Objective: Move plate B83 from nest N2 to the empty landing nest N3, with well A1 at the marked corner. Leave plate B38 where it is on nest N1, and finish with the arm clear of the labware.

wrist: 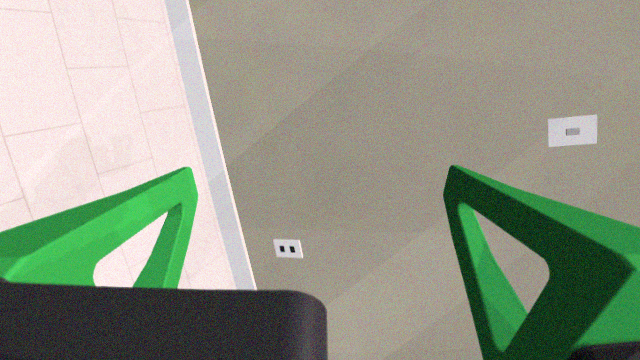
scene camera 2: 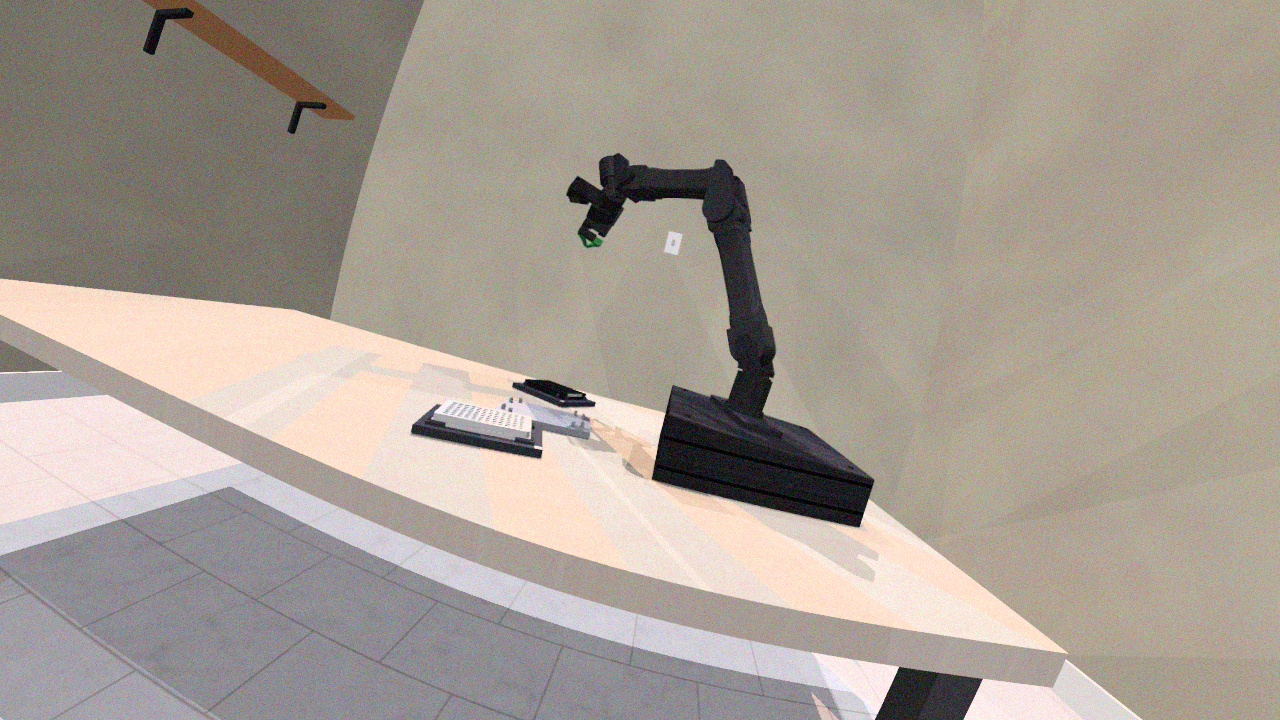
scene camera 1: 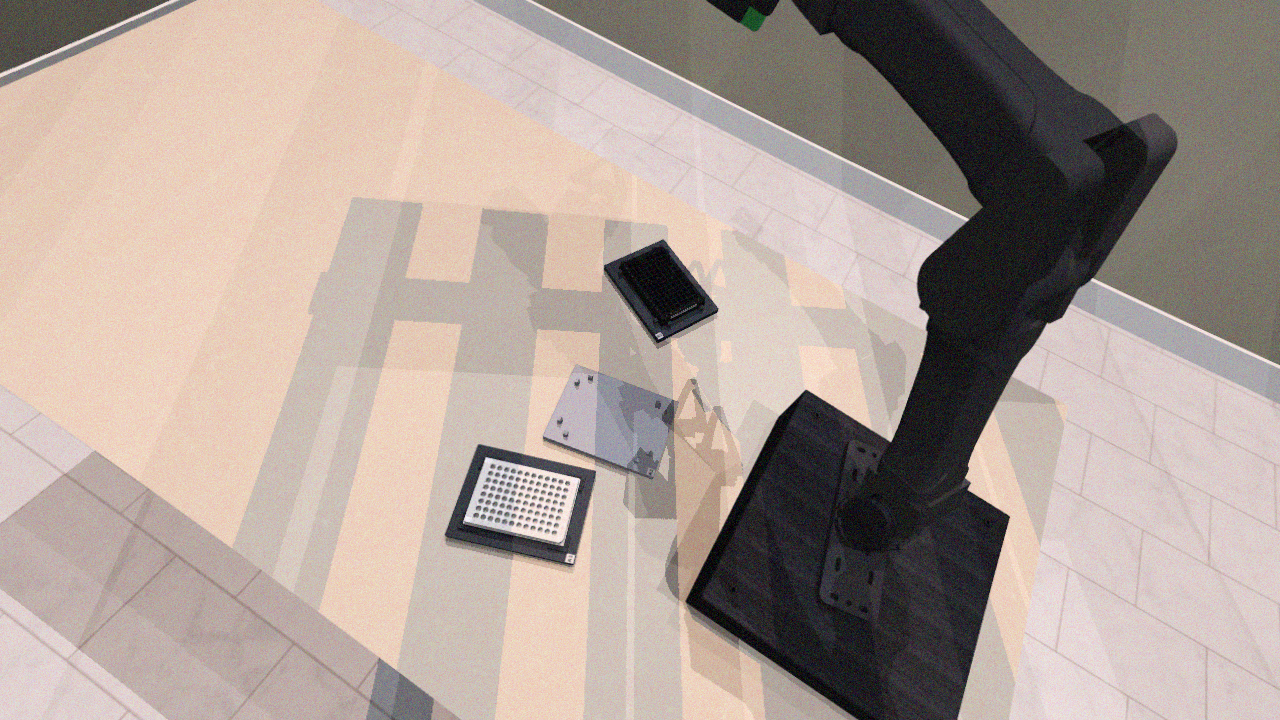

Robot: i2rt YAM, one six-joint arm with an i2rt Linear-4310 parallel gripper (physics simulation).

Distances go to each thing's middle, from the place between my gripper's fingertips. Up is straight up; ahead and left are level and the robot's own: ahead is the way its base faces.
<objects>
The grey nest point(scene camera 1: 600, 416) is 2 cm behind my hand, 41 cm to the left of it and 43 cm below it.
</objects>
